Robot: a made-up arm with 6 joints. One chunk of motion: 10 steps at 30 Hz.
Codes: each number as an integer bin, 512 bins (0 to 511) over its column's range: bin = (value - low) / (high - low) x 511, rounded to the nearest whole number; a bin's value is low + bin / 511 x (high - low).
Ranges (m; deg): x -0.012..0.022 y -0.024..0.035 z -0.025..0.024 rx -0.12..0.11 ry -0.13..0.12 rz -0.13..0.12
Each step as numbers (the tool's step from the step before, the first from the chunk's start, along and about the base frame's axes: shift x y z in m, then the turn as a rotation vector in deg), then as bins.
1 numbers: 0.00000 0.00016 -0.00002 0.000 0.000 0.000
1 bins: 180 209 261 267 266 266
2 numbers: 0.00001 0.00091 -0.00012 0.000 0.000 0.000
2 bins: 181 216 259 267 266 266
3 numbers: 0.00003 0.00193 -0.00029 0.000 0.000 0.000
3 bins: 181 225 258 267 266 266
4 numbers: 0.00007 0.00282 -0.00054 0.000 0.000 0.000
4 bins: 181 232 255 267 266 266
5 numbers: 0.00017 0.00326 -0.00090 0.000 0.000 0.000
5 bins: 183 236 251 267 266 266
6 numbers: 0.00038 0.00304 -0.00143 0.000 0.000 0.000
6 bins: 186 234 246 267 266 266
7 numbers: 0.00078 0.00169 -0.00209 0.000 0.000 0.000
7 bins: 192 223 239 267 266 266
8 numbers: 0.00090 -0.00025 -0.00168 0.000 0.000 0.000
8 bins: 194 206 243 267 266 266
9 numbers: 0.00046 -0.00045 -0.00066 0.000 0.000 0.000
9 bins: 187 204 254 267 266 266
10 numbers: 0.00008 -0.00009 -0.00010 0.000 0.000 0.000
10 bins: 182 207 260 267 266 266
